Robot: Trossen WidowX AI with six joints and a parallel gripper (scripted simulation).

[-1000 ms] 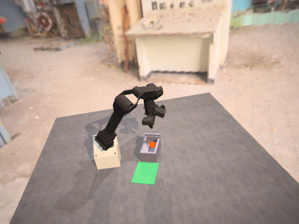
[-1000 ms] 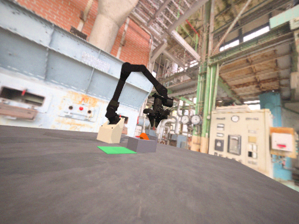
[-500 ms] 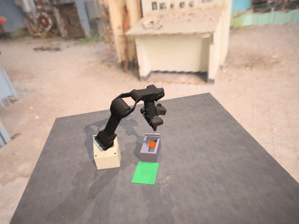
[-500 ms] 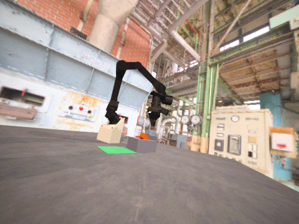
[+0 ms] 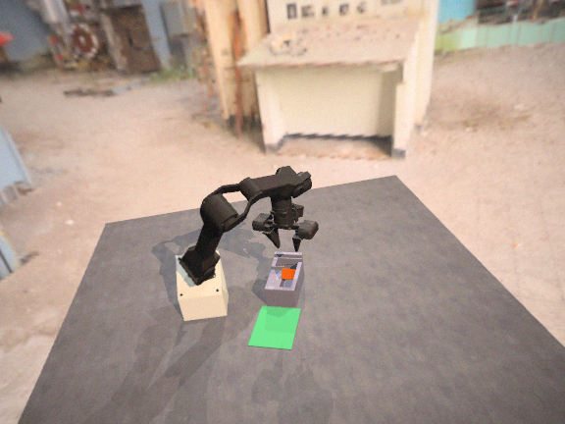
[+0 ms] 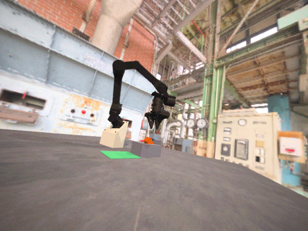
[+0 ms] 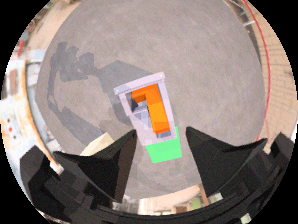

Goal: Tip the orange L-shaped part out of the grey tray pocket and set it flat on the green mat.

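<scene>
Right now my gripper tip is 110 mm above the orange L-shaped part, 20 mm to the right of it and 10 mm past it. Round my gripper tip: green mat 160 mm below, 140 mm to the right, 80 mm behind.
</scene>
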